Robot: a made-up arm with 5 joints.
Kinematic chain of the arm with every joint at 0, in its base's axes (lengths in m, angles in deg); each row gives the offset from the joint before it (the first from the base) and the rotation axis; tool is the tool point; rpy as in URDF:
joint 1: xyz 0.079 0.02 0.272 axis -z
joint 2: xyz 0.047 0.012 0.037 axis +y
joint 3: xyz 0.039 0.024 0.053 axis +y
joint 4: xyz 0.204 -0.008 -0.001 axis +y
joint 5: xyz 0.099 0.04 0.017 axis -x
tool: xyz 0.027 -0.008 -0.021 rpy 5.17 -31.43 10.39
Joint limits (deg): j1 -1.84..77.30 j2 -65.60..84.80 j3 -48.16..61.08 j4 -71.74..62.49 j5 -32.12..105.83
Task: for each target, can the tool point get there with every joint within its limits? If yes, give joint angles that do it. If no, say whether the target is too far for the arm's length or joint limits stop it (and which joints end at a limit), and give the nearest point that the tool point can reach.
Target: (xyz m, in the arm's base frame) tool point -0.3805 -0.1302 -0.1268
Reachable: no: too far | nearest point -0.0905 0.0616 0.0828 | short by 0.406 m
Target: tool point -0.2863 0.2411 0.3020
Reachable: no: joint limits stop it (at a limit: joint 2, joint 3, joint 5) | nearest point -0.0887 0.1215 0.2107 | short by 0.248 m
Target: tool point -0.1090 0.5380 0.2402
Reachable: no: too far | nearest point 0.0095 0.2114 0.1832 | short by 0.352 m
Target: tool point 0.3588 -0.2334 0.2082
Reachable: yes | joints 49.11 0.85 34.92 -12.27 73.41
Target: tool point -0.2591 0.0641 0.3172
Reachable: no: joint limits stop it (at a limit: joint 1, joint 2, joint 3, joint 4) | nearest point -0.0983 0.0721 0.2239 | short by 0.186 m
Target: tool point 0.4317 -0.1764 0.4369
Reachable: yes | joints 35.61 20.67 -23.24 -32.31 62.64
